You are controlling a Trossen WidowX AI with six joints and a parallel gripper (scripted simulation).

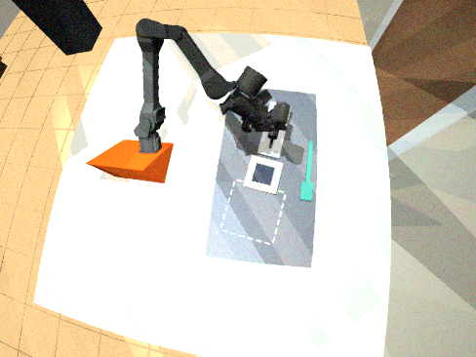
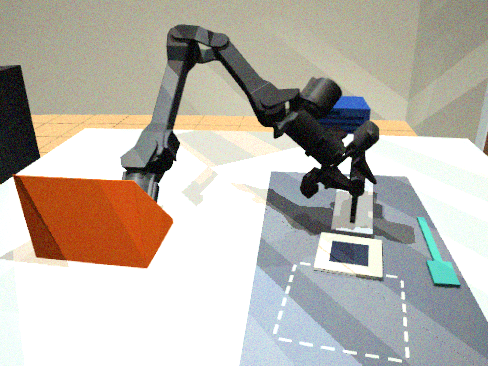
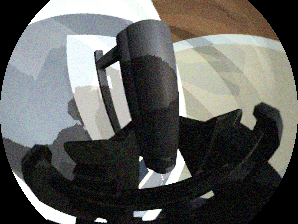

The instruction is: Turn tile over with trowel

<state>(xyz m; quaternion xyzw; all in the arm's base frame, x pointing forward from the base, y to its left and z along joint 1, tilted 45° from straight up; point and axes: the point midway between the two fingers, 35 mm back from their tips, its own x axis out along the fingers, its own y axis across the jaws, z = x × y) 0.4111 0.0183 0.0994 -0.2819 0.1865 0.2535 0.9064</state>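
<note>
Right now my gripper tip is 40 mm past the grey mat, 100 mm to the left of it and 80 mm above it. Also, from my gripper tip: tile (60 mm behind, 140 mm to the right, 60 mm below); small trowel (30 mm behind, 10 mm below); teal flat tool (100 mm ahead, 130 mm to the right, 60 mm below).
</note>
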